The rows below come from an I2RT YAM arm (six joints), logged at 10 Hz.
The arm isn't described. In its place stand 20 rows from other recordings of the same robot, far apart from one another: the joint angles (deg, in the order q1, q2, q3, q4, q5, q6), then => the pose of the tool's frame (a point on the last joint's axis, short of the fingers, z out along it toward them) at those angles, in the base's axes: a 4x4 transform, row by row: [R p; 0 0 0 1], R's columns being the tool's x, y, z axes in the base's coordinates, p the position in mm.
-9.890, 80.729, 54.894, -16.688, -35.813, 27.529 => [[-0.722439, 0.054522, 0.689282, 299.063], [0.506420, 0.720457, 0.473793, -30.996], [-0.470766, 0.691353, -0.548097, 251.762], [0, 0, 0, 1]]
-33.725, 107.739, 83.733, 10.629, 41.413, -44.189 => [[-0.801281, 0.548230, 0.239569, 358.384], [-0.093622, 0.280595, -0.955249, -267.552], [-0.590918, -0.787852, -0.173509, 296.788], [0, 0, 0, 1]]
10.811, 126.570, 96.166, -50.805, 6.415, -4.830 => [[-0.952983, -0.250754, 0.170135, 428.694], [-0.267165, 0.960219, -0.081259, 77.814], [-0.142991, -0.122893, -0.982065, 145.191], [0, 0, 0, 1]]
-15.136, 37.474, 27.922, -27.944, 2.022, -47.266 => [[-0.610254, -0.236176, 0.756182, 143.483], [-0.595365, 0.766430, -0.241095, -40.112], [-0.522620, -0.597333, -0.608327, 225.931], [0, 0, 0, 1]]
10.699, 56.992, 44.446, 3.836, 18.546, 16.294 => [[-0.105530, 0.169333, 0.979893, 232.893], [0.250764, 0.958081, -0.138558, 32.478], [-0.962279, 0.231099, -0.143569, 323.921], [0, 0, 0, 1]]
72.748, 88.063, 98.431, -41.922, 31.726, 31.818 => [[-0.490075, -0.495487, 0.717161, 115.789], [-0.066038, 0.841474, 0.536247, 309.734], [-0.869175, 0.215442, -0.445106, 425.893], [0, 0, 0, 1]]
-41.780, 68.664, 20.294, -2.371, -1.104, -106.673 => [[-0.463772, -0.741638, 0.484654, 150.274], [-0.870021, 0.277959, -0.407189, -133.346], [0.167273, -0.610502, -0.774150, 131.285], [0, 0, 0, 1]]
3.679, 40.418, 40.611, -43.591, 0.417, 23.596 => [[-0.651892, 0.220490, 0.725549, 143.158], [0.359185, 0.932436, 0.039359, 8.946], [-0.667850, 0.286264, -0.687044, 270.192], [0, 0, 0, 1]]
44.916, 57.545, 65.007, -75.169, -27.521, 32.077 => [[-0.953637, -0.287797, -0.088025, 97.091], [-0.285775, 0.774204, 0.564748, 120.037], [-0.094384, 0.563720, -0.820556, 329.897], [0, 0, 0, 1]]
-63.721, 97.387, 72.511, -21.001, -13.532, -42.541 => [[-0.774815, 0.374280, 0.509486, 174.412], [0.084448, 0.859963, -0.503322, -334.408], [-0.626523, -0.346956, -0.697919, 248.717], [0, 0, 0, 1]]
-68.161, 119.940, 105.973, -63.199, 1.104, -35.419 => [[-0.834364, 0.547400, 0.064731, 158.707], [0.524302, 0.824381, -0.213315, -397.857], [-0.170132, -0.144043, -0.974837, 234.507], [0, 0, 0, 1]]
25.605, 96.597, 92.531, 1.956, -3.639, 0.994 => [[-0.041672, -0.487842, 0.871937, 367.334], [-0.000772, 0.872710, 0.488237, 178.542], [-0.999131, 0.019672, -0.036744, 414.198], [0, 0, 0, 1]]
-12.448, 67.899, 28.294, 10.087, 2.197, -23.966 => [[-0.540360, 0.031166, 0.840856, 237.027], [-0.296387, 0.928218, -0.224871, -53.719], [-0.787506, -0.370730, -0.492335, 194.159], [0, 0, 0, 1]]
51.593, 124.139, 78.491, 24.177, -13.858, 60.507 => [[-0.894698, -0.244804, 0.373614, 293.603], [0.231760, 0.460616, 0.856808, 384.067], [-0.381842, 0.853173, -0.355376, 159.026], [0, 0, 0, 1]]
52.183, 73.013, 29.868, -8.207, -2.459, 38.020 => [[-0.873490, -0.339759, 0.348682, 140.483], [-0.121773, 0.845922, 0.519217, 183.490], [-0.471366, 0.411071, -0.780278, 156.648], [0, 0, 0, 1]]
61.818, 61.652, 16.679, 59.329, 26.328, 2.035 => [[0.096177, -0.590889, 0.800999, 114.499], [0.246894, 0.793743, 0.555892, 180.270], [-0.964258, 0.144298, 0.222227, 241.389], [0, 0, 0, 1]]
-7.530, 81.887, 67.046, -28.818, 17.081, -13.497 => [[-0.743914, 0.166914, 0.647095, 309.022], [-0.126706, 0.915513, -0.381815, -51.395], [-0.656154, -0.366028, -0.659913, 295.525], [0, 0, 0, 1]]
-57.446, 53.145, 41.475, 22.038, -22.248, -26.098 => [[-0.168061, 0.563224, 0.809033, 129.165], [-0.493413, 0.662439, -0.563666, -177.279], [-0.853405, -0.493917, 0.166572, 353.193], [0, 0, 0, 1]]
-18.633, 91.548, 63.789, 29.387, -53.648, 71.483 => [[-0.535244, -0.207657, 0.818775, 356.870], [0.773620, 0.268678, 0.573867, -90.071], [-0.339155, 0.940580, 0.016840, 319.092], [0, 0, 0, 1]]
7.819, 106.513, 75.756, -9.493, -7.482, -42.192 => [[-0.317542, -0.602799, 0.731984, 415.146], [-0.715753, 0.658707, 0.231953, 61.688], [-0.621984, -0.450265, -0.640623, 222.262], [0, 0, 0, 1]]
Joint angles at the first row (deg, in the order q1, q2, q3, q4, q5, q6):
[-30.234 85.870 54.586 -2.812 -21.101 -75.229]
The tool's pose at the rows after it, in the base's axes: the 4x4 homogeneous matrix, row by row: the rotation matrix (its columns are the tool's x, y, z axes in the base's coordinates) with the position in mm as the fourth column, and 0 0 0 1 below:
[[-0.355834, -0.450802, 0.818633, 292.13], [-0.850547, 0.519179, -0.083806, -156.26], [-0.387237, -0.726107, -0.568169, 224.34], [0, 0, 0, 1]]
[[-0.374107, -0.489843, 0.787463, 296.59], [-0.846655, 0.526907, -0.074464, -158.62], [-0.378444, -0.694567, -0.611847, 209.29], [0, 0, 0, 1]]
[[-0.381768, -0.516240, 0.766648, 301.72], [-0.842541, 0.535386, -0.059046, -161.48], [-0.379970, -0.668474, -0.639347, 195.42], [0, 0, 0, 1]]
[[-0.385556, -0.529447, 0.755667, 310.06], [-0.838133, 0.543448, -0.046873, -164.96], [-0.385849, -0.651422, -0.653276, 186.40], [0, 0, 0, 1]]
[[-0.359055, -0.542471, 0.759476, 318.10], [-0.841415, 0.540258, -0.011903, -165.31], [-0.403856, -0.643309, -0.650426, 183.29], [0, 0, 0, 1]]
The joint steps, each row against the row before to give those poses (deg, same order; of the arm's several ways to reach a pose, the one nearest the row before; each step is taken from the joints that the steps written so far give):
[-0.001 1.749 -1.147 -0.174 1.235 -1.146]
[0.088 2.813 0.261 -0.705 0.531 -0.789]
[0.000 2.902 0.350 0.264 -0.174 -0.355]
[0.176 2.979 1.404 0.352 -0.179 0.175]
[0.440 1.942 1.496 0.087 -1.657 -0.087]

